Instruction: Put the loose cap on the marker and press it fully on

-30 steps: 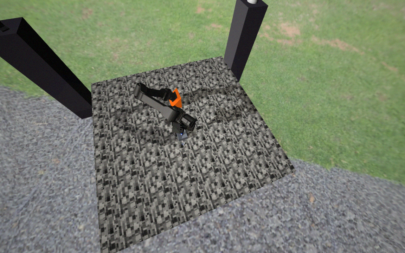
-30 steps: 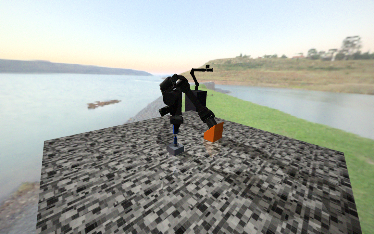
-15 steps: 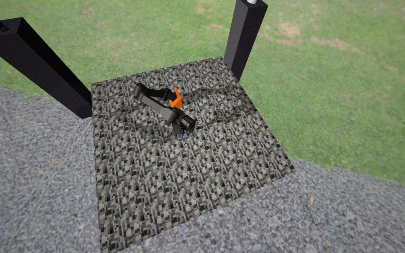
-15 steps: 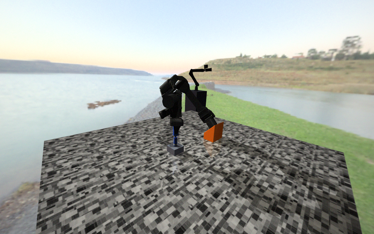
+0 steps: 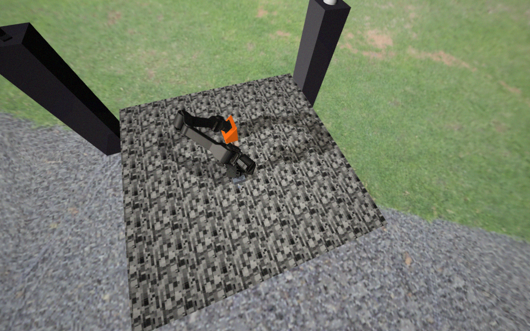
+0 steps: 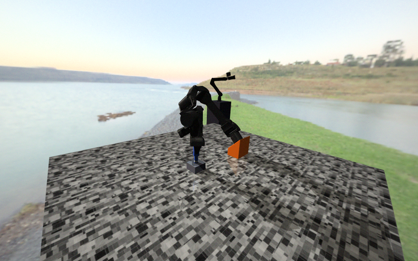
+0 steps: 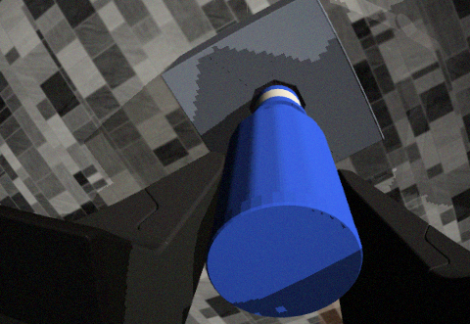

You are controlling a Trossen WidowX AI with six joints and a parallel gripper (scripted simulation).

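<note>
My gripper tip is 10 mm below the blue cap.
</note>
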